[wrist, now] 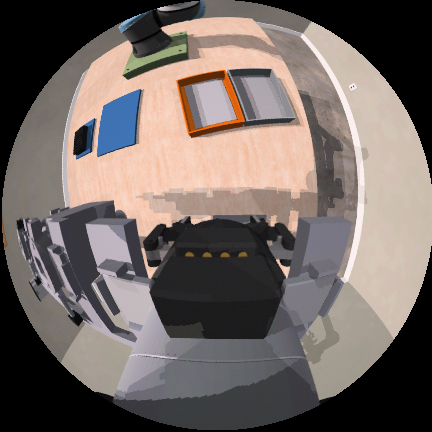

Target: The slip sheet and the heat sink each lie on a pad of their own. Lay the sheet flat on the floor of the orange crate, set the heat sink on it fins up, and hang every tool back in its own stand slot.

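Places are measured from the arm's base along level axes (x ahead, y left, z up), in millimetres.
Pixels of known places: arm's base, link origin: (pixel 152 46).
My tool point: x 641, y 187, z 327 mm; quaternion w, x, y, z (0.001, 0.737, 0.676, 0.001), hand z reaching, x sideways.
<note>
For each thing: its top centre in the pictures, then the offset to it from my tool point. "spot": a spot on its surface instead.
- black finned heat sink, top centre: (pixel 77 139) dx -305, dy -489, dz -322 mm
- small blue pad, surface spot: (pixel 91 136) spot: dx -297, dy -430, dz -356 mm
- larger blue pad, surface spot: (pixel 119 123) spot: dx -287, dy -283, dz -352 mm
- orange crate, surface spot: (pixel 216 128) spot: dx -188, dy +9, dz -339 mm
- pale sheet, top centre: (pixel 208 99) dx -288, dy -4, dz -356 mm
- grey crate, surface spot: (pixel 270 121) spot: dx -207, dy +152, dz -346 mm
- upright, surface spot: (pixel 324 242) spot: dx -32, dy +53, dz -20 mm
The 85 mm adaptive gripper (pixel 220 223) is on the arm's wrist, low in the middle between two grey stand uprights. Its black finger linkages stand apart, open, with nothing seen between them; the tips are partly hidden by its body. The black finned heat sink (pixel 80 140) lies on the small blue pad (pixel 92 136) at the far left, fins seemingly up. The larger blue pad (pixel 119 123) beside it is bare. The orange crate (pixel 216 128) is at the upper middle; a pale sheet (pixel 214 102) appears to lie flat on its floor. The gripper is well away from crate and pads.
A grey crate (pixel 270 121) stands against the orange crate's right side. The robot's base stands on a green plate (pixel 176 51) at the top. Grey tool stand parts (pixel 85 245) rise at the left, and another stand upright (pixel 324 242) is close at the right.
</note>
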